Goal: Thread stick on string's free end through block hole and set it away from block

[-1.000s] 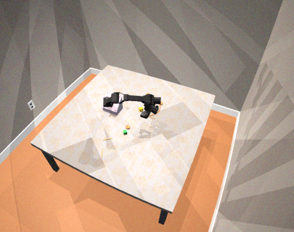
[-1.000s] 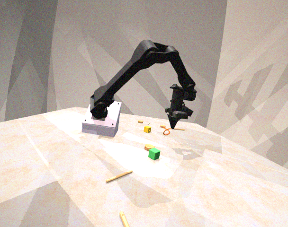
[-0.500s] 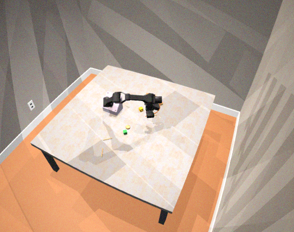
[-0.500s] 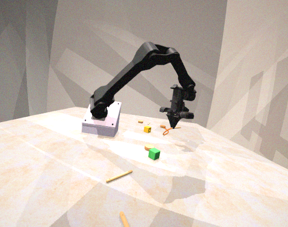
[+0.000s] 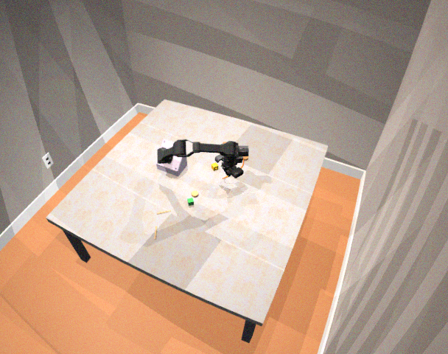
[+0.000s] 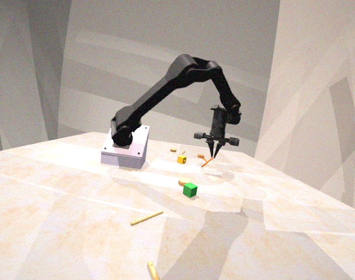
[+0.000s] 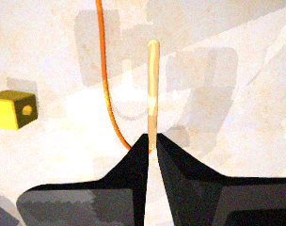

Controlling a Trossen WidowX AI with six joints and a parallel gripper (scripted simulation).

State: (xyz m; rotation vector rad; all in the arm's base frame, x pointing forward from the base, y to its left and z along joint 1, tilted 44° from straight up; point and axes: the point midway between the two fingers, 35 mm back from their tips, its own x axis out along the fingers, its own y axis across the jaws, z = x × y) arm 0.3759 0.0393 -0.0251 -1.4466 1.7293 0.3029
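Right now the yellow wooden block is 13 cm behind my gripper tip, 7 cm to the left of it and 5 cm below it. From my gripper tip the other things lie so: thin wooden stick (1 cm to the left, 1 cm ahead); then green cube (23 cm to the right, 12 cm behind, 5 cm below).
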